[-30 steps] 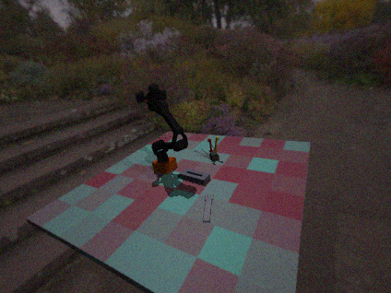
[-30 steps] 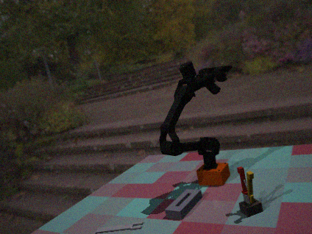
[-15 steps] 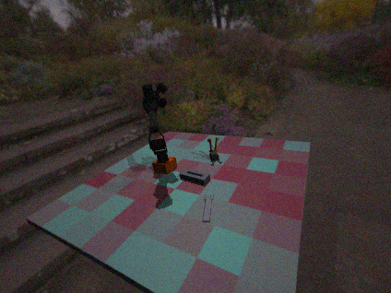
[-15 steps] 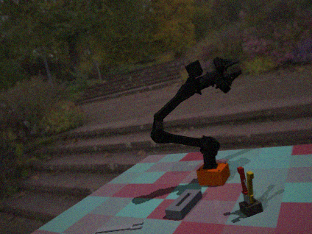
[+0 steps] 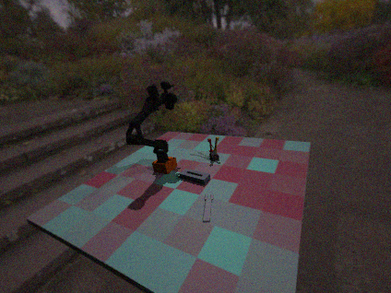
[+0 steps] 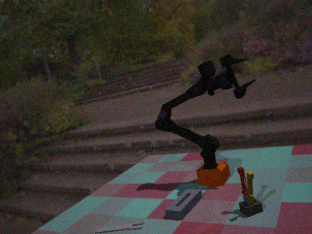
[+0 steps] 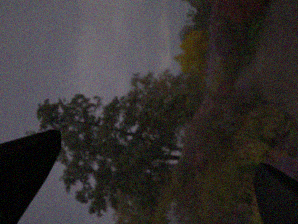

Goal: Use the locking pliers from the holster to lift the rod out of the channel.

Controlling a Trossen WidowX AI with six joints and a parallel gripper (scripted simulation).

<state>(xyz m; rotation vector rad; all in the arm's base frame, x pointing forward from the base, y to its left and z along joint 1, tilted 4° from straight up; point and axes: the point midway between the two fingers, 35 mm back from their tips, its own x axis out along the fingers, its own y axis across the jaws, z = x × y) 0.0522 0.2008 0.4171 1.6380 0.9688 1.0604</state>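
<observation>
Now: gripper tip 380 mm above the yellow handle, 280 mm short of it and 60 mm to the left of it. The rest, counted from my gripper tip: channel block: 460 mm below, 340 mm to the right, 200 mm ahead; then dark holster: 470 mm below, 260 mm ahead, 80 mm to the right; then yellow rod: 470 mm below, 340 mm to the right, 200 mm ahead.
</observation>
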